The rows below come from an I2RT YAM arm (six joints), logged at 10 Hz.
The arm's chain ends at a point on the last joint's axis. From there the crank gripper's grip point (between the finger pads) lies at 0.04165 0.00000 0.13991 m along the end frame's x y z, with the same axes.
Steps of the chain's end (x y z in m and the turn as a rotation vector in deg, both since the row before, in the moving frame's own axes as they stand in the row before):
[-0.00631 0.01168 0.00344 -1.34 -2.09 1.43]
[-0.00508 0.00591 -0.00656 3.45 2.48 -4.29]
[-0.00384 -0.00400 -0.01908 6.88 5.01 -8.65]
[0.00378 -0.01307 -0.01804 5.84 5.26 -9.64]
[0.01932 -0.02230 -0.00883 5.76 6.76 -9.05]
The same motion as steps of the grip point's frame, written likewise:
[-0.01149 0.01594 0.00482 -1.34 -2.09 1.43]
[0.00049 -0.00578 -0.00884 3.45 2.48 -4.29]
[0.00641 -0.02762 -0.02461 6.88 5.01 -8.65]
[0.01457 -0.03505 -0.02350 5.84 5.26 -9.64]
[0.03378 -0.04383 -0.01571 5.76 6.76 -9.05]

